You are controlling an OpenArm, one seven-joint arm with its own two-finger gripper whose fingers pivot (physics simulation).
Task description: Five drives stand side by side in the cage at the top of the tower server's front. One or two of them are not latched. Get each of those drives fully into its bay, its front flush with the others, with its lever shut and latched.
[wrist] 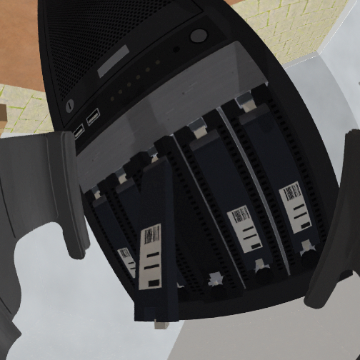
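Observation:
The tower server (182,100) shows its front with five drives side by side in the cage. The middle drive's lever (158,200) stands swung out toward the camera, its lower end well off the front; a bare catch (216,279) shows to its right. The two right drives (215,167) (272,145) have levers lying flat. The leftmost drive (109,215) also looks flat, and the second drive (128,192) is largely hidden by the raised lever. How deep the middle drive sits is unclear. My gripper (186,209) is open, one finger left and one right of the cage, touching no lever.
Above the cage are a plain grey panel (175,102), a round button (199,35), two USB ports and a perforated front grille (115,30). Thin metal dividers (255,192) separate the right bays. A yellowish brick-patterned surface (280,30) shows beyond the server.

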